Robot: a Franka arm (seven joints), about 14 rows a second.
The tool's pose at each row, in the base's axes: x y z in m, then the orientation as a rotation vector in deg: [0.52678 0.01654 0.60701 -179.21 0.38 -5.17]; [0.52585 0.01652 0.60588 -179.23 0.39 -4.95]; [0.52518 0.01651 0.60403 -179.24 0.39 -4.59]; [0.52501 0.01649 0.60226 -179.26 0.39 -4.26]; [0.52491 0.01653 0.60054 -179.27 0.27 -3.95]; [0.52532 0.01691 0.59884 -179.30 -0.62 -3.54]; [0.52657 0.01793 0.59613 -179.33 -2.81 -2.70]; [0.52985 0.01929 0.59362 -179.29 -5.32 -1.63]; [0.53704 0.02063 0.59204 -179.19 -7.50 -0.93]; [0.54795 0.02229 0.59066 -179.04 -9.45 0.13]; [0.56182 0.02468 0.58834 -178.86 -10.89 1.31]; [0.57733 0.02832 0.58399 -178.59 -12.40 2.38]
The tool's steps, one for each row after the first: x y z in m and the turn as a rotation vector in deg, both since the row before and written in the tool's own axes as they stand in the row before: [-0.00099 0.00004 0.00107 -0.01 -0.14 0.01]; [-0.00077 0.00004 0.00181 0.00 -0.23 0.00]; [-0.00026 0.00004 0.00176 -0.01 -0.21 0.00]; [-0.00018 -0.00002 0.00171 0.00 -0.20 -0.08]; [0.00033 -0.00036 0.00172 -0.01 -0.27 -0.57]; [0.00115 -0.00098 0.00277 -0.01 -0.55 -1.40]; [0.00324 -0.00123 0.00262 0.03 -0.69 -1.60]; [0.00723 -0.00089 0.00172 0.05 -0.45 -1.39]; [0.01099 -0.00073 0.00151 0.10 -0.68 -1.25]; [0.01405 -0.00089 0.00232 0.13 -0.75 -0.92]; [0.01590 -0.00167 0.00416 0.19 -0.68 -0.97]
